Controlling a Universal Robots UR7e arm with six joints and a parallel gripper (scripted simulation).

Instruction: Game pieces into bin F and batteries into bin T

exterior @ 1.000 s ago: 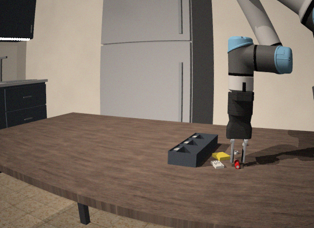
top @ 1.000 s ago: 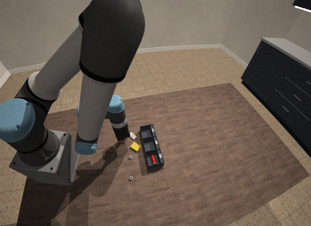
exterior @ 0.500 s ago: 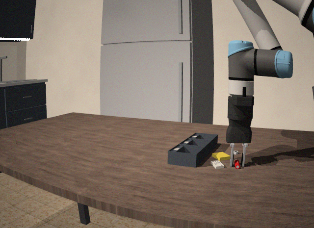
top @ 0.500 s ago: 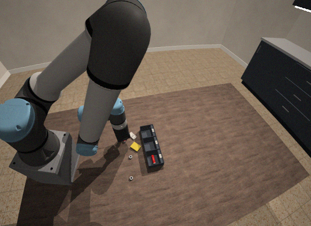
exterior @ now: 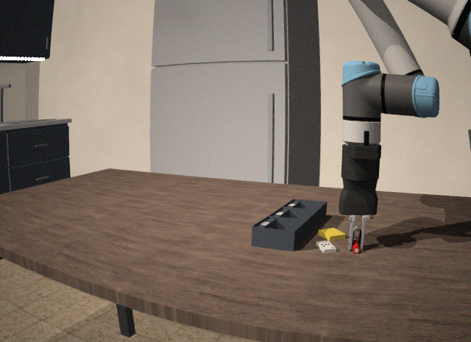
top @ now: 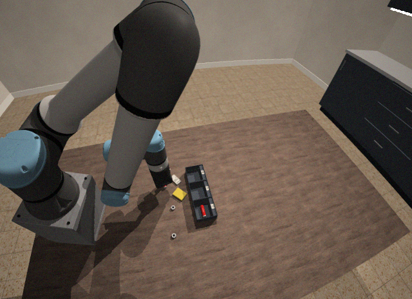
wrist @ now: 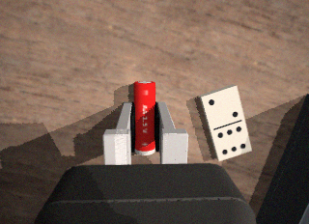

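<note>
Now: hand 60 mm short of the white domino, 10 mm to the right of it and 10 mm above it. Round my hand: dark three-compartment bin (150 mm ahead, 90 mm to the right); battery (180 mm to the right, 140 mm ahead, 10 mm below); yellow block (70 mm to the right, 60 mm ahead, 10 mm below).
</note>
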